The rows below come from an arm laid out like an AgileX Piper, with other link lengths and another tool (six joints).
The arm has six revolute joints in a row. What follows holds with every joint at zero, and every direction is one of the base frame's. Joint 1 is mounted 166.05 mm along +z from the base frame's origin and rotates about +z. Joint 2 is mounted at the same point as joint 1 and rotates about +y. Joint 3 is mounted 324.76 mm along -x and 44.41 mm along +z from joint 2 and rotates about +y. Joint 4 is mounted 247.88 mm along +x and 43.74 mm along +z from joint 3 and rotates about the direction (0.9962, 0, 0.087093). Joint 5 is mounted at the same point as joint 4 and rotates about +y. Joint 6 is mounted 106.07 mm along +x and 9.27 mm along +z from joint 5 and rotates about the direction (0.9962, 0, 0.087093). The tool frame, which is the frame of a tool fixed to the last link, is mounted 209.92 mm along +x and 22 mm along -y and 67.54 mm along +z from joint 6; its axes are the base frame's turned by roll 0.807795, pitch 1.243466 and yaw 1.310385 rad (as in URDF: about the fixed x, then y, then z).
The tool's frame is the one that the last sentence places.
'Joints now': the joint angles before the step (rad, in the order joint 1, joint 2, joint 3, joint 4, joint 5, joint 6). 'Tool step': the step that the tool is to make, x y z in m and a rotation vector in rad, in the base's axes. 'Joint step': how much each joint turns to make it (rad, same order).
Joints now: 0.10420 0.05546 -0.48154 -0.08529 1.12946 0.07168
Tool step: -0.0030 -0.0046 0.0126 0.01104 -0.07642 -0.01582
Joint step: 0.00025 -0.06998 0.00694 -0.01368 -0.01266 0.01834
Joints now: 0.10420 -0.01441 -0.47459 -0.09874 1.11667 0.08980
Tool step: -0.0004 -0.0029 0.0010 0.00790 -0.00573 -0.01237
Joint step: 0.00032 -0.00425 0.00003 -0.00806 -0.00080 0.01642
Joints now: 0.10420 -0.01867 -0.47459 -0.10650 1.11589 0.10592
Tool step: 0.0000 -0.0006 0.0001 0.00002 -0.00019 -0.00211
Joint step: -0.00025 0.00022 -0.00007 -0.00180 -0.00017 0.00177
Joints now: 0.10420 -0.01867 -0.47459 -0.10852 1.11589 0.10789
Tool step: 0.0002 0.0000 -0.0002 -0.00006 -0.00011 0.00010
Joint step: 0.00033 -0.00001 0.00118 -0.00033 -0.00124 0.00032
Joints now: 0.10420 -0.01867 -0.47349 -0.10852 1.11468 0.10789
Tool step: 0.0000 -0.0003 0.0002 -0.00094 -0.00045 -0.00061
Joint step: -0.00001 -0.00002 -0.00022 -0.00114 -0.00011 -0.00003
